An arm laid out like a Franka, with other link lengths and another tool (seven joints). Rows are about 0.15 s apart.
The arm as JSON. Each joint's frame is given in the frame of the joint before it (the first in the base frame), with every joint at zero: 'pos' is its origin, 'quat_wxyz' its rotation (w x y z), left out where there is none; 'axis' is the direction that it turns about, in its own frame. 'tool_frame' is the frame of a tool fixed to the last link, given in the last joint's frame.
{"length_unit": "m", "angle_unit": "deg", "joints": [
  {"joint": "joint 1", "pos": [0.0, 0.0, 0.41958], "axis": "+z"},
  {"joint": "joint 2", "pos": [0.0, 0.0, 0.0], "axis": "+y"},
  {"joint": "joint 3", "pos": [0.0, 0.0, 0.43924], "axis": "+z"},
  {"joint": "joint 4", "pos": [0.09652, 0.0, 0.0], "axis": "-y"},
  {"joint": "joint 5", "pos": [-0.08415, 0.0, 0.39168], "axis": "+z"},
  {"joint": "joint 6", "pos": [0.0, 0.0, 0.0], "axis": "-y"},
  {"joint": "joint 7", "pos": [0.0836, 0.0, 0.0], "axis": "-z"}
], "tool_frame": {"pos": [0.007, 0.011, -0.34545], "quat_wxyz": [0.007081, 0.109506, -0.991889, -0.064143]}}
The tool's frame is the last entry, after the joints.
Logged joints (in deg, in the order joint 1, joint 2, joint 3, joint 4, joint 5, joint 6, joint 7), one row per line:
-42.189 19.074 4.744 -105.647 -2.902 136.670 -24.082
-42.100 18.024 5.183 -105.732 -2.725 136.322 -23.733
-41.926 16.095 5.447 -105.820 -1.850 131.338 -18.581
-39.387 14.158 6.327 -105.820 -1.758 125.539 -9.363
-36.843 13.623 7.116 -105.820 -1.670 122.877 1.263
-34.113 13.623 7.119 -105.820 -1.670 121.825 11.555
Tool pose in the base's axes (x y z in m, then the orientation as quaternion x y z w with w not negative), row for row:
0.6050 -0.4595 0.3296 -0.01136 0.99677 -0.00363 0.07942
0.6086 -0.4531 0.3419 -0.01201 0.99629 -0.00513 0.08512
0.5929 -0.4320 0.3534 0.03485 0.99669 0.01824 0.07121
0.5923 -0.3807 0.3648 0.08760 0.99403 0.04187 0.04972
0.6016 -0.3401 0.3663 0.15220 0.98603 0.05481 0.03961
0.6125 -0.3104 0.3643 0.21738 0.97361 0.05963 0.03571
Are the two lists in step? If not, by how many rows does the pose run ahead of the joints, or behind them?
They are in step.
